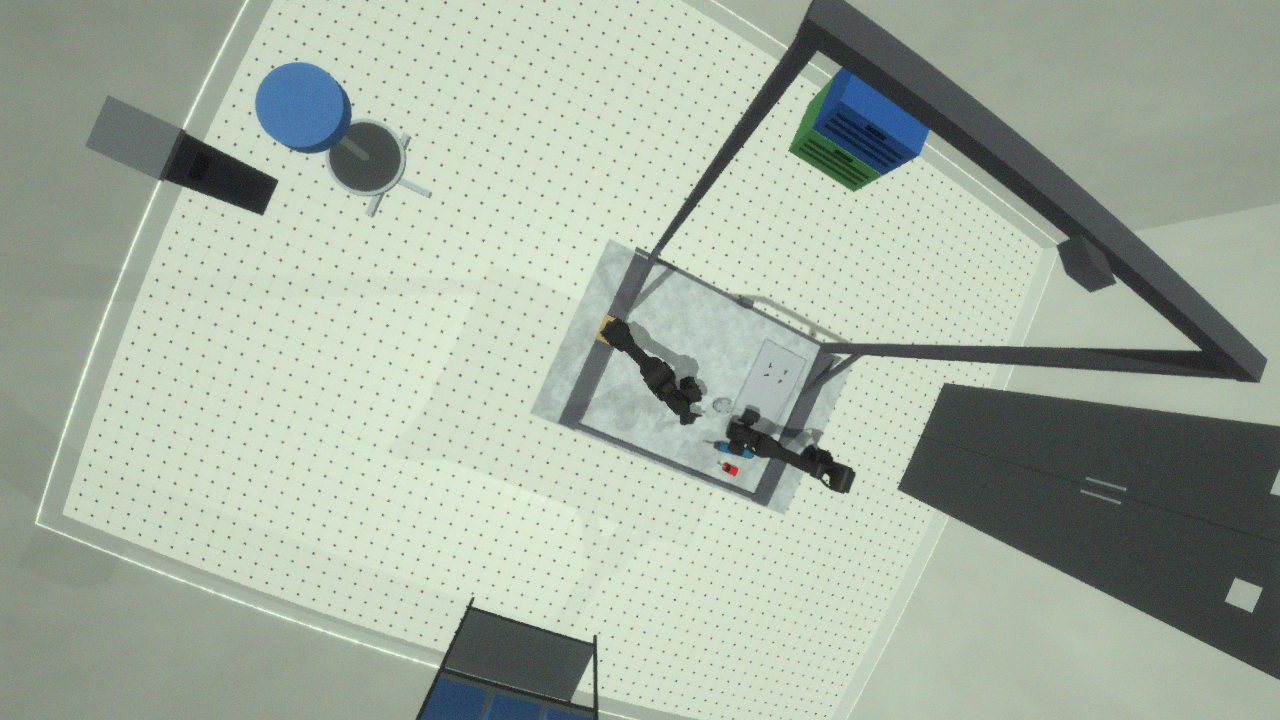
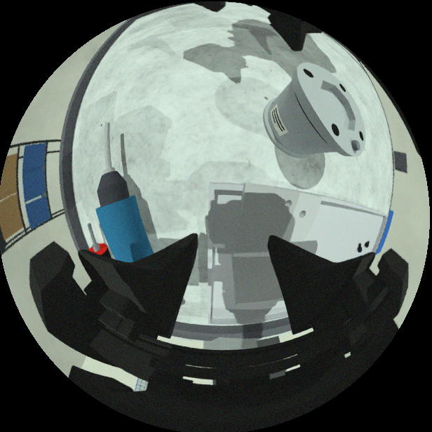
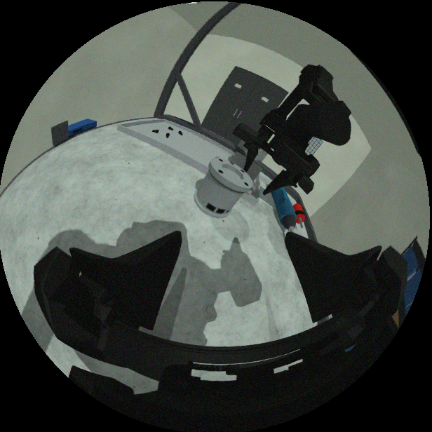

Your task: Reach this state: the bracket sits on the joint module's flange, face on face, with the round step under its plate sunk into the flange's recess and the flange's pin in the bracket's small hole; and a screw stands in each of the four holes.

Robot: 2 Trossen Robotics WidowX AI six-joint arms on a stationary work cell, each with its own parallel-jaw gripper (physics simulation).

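Places are measured from the left arm's base along level axes (x down, y ahead, z right), in centimetres.
Pixels of known places: right gripper, fingertip midpoint: point(image 1: 701, 404); left arm's base, link origin: point(image 1: 809, 454); right arm's base, link origin: point(image 1: 612, 331).
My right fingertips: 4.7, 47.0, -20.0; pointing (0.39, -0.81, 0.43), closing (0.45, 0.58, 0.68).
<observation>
Ahead of a thing's pixels: the offset from my right fingertips to its middle, as dx, dy, dz.
The joint module @(+1.9, -7.0, +6.1) point(image 1: 721, 404) point(image 2: 310, 117) point(image 3: 222, 192) stands upright on the table, its flange up, with the recess, holes and pin bare. The bracket point(image 2: 306, 202) lies in the tray @(+4.2, -17.8, +25.1) point(image 1: 769, 353) point(image 2: 214, 305) point(image 3: 197, 149), plate holes partly visible, largely under the arm's shadow. Several black screws @(+4.2, -17.1, +37.4) point(image 1: 785, 373) point(image 2: 359, 248) point(image 3: 155, 131) stand at the tray's other end. My left gripper point(image 2: 233, 239) point(image 3: 252, 185) is open and empty, above the bracket's end of the tray, beside the module. My right gripper point(image 3: 235, 237) is wide open and empty, on the module's other side.
A blue power driver point(image 1: 735, 450) point(image 2: 125, 227) point(image 3: 283, 205) lies beside the tray, with a smaller red tool @(+3.3, -29.4, -9.6) point(image 1: 729, 469) point(image 2: 97, 249) point(image 3: 299, 212) next to it. Dark frame rails point(image 1: 595, 380) edge the table. Blue and green crates point(image 1: 868, 125) stand beyond the table.
</observation>
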